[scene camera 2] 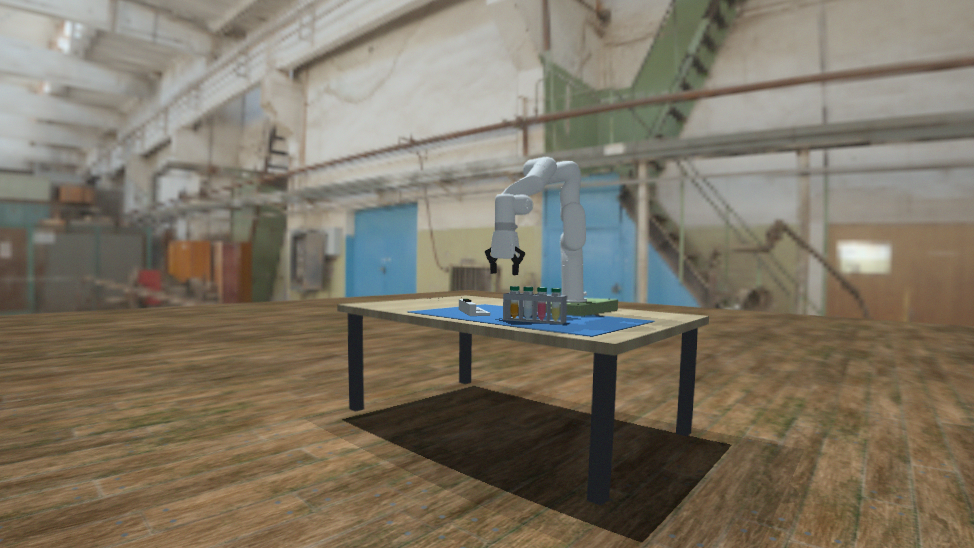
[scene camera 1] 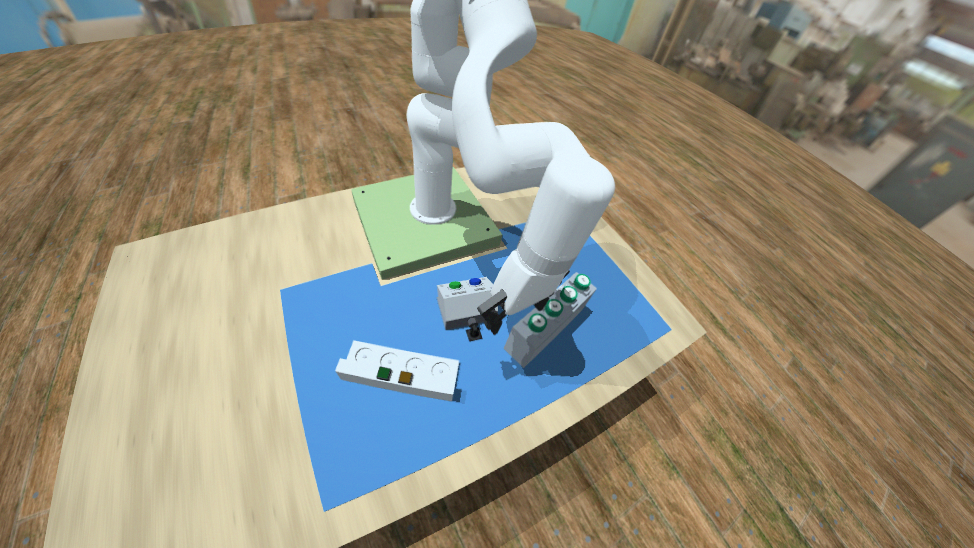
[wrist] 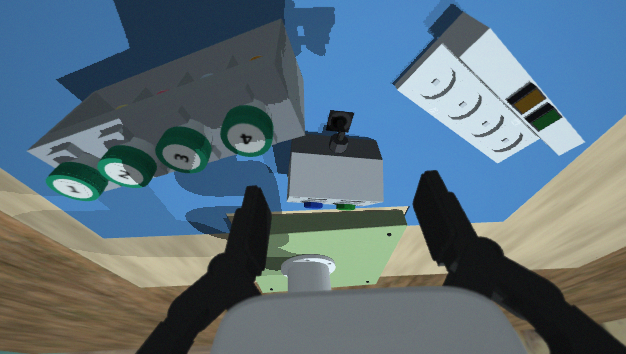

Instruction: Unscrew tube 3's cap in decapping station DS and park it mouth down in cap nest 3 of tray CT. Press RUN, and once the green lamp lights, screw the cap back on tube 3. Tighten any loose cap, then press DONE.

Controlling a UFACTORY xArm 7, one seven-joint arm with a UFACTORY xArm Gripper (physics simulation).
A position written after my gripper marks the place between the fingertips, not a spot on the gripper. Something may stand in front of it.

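Note:
My gripper (scene camera 1: 513,315), (scene camera 2: 504,274), (wrist: 339,193). Grey lamp box (scene camera 1: 458,301), (wrist: 347,172). Blue mat (scene camera 1: 360,438), (scene camera 2: 590,325), (wrist: 351,63). Cap 1 (wrist: 77,181). Cap 2 (wrist: 127,166). Cap 3 (wrist: 182,149). Cap 4 (wrist: 247,131).

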